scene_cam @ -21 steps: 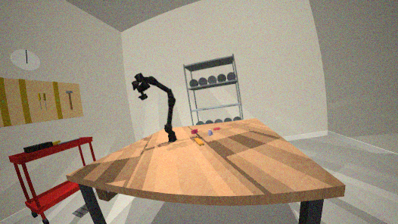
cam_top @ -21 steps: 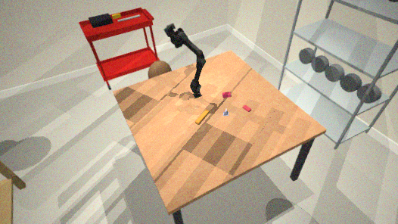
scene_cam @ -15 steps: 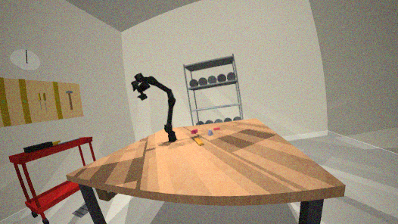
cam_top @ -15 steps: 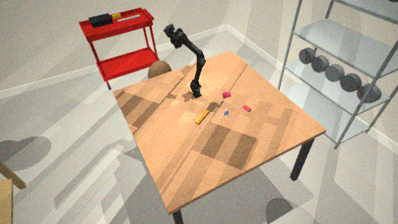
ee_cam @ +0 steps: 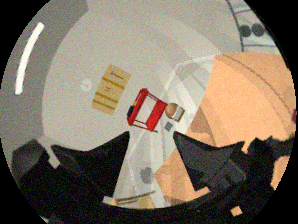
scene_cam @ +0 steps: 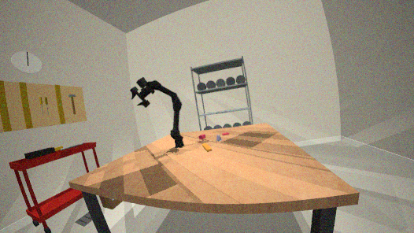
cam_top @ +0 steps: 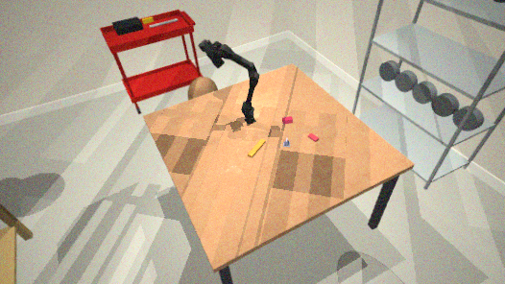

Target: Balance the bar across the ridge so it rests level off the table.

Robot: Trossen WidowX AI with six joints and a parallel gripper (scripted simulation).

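The bar lies 550 mm ahead of my gripper tip, 40 mm to the left of it and 430 mm below it. The rest, counted from my gripper tip: magenta block (660 mm ahead, 400 mm to the left, 430 mm below).
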